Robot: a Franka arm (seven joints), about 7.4 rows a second.
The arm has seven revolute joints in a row. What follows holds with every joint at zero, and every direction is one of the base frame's. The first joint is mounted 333 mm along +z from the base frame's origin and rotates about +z. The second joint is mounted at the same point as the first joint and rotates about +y. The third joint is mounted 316 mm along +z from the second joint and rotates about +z. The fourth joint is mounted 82.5 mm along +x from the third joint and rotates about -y. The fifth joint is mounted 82.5 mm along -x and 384 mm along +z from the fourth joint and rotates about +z. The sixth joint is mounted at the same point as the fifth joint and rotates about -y. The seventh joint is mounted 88 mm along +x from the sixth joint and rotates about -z. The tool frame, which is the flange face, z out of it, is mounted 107 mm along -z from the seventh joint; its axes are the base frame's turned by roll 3.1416, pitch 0 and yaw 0 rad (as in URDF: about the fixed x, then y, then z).
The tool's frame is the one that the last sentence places.
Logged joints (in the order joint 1, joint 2, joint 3, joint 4, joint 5, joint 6, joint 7), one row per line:
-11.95, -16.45, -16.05, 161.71, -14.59, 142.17, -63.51
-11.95, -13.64, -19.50, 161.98, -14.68, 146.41, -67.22
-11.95, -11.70, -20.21, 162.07, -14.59, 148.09, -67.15
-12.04, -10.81, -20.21, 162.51, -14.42, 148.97, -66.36
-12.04, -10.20, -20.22, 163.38, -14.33, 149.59, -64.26
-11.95, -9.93, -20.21, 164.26, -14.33, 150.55, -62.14
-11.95, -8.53, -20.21, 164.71, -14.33, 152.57, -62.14
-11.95, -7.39, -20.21, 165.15, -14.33, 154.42, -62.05
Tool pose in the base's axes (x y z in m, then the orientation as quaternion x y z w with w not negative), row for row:
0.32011, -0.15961, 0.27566, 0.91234, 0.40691, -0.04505, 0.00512
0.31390, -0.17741, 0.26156, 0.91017, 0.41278, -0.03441, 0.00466
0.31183, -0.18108, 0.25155, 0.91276, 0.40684, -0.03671, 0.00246
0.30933, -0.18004, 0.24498, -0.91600, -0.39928, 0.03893, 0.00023
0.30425, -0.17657, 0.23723, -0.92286, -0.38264, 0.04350, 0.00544
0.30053, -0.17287, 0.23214, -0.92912, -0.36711, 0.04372, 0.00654
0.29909, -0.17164, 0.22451, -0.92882, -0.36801, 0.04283, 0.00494
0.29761, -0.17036, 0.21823, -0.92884, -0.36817, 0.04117, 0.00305
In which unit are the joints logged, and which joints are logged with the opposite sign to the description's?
The joints are logged in degrees. Opposite sign: joint 4.
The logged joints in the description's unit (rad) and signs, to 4 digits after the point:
-0.2086, -0.2871, -0.2801, -2.8224, -0.2546, 2.4813, -1.1085
-0.2086, -0.2381, -0.3403, -2.8271, -0.2562, 2.5553, -1.1732
-0.2086, -0.2042, -0.3527, -2.8287, -0.2546, 2.5847, -1.1720
-0.2101, -0.1887, -0.3527, -2.8363, -0.2517, 2.6000, -1.1582
-0.2101, -0.1780, -0.3529, -2.8515, -0.2501, 2.6108, -1.1215
-0.2086, -0.1733, -0.3527, -2.8669, -0.2501, 2.6276, -1.0845
-0.2086, -0.1489, -0.3527, -2.8747, -0.2501, 2.6628, -1.0845
-0.2086, -0.1290, -0.3527, -2.8824, -0.2501, 2.6951, -1.0830

